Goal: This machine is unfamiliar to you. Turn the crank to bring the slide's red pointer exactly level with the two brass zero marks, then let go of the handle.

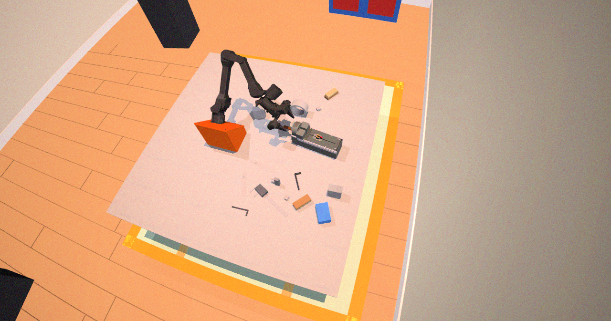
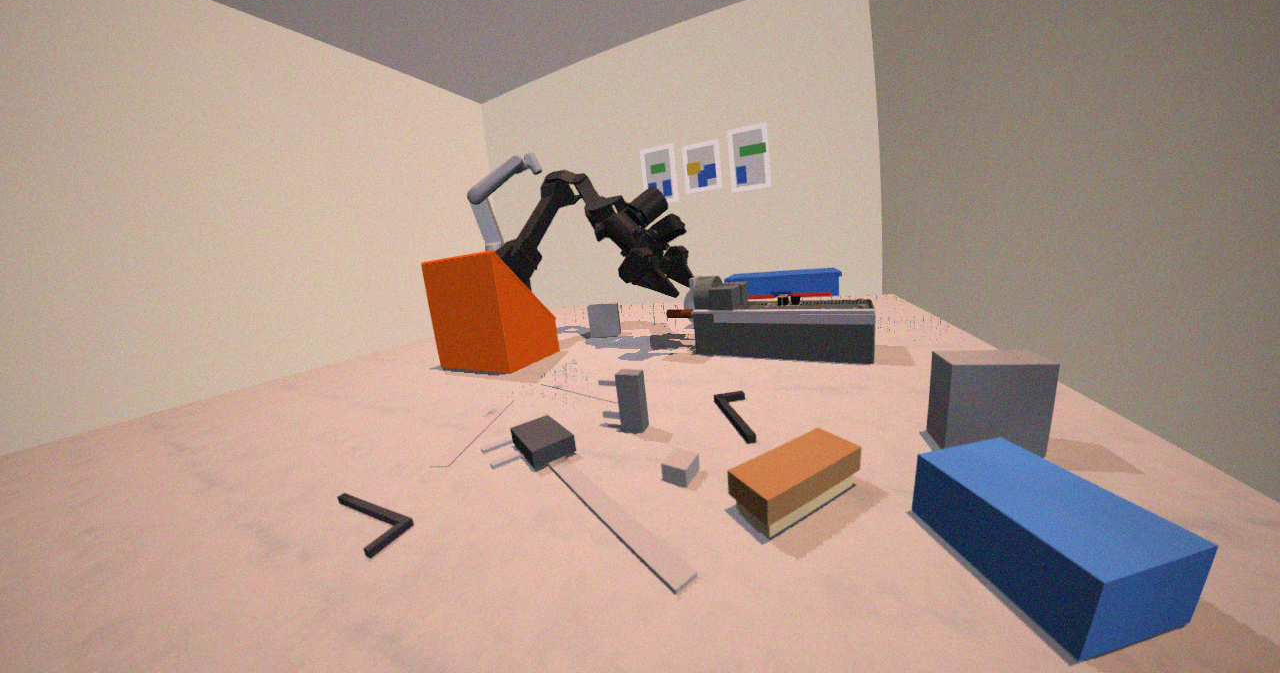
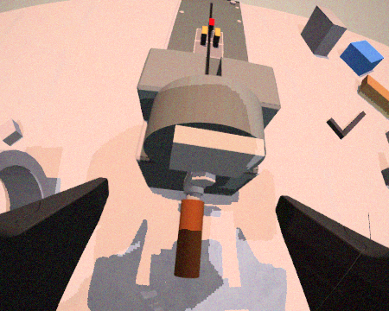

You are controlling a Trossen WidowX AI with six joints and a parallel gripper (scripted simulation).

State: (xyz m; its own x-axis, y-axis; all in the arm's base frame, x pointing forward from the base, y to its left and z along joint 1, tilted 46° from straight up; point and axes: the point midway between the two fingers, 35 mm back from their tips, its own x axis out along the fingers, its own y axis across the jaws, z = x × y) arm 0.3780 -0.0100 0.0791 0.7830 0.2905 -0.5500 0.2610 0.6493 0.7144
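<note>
Now: gripper tip 4 cm above the crank handle and 2 cm past it. From my gripper tip the other things lie so: red pointer (17 cm ahead, 5 cm to the right, 2 cm below); blue block (44 cm to the right, 24 cm ahead, 8 cm below).
</note>
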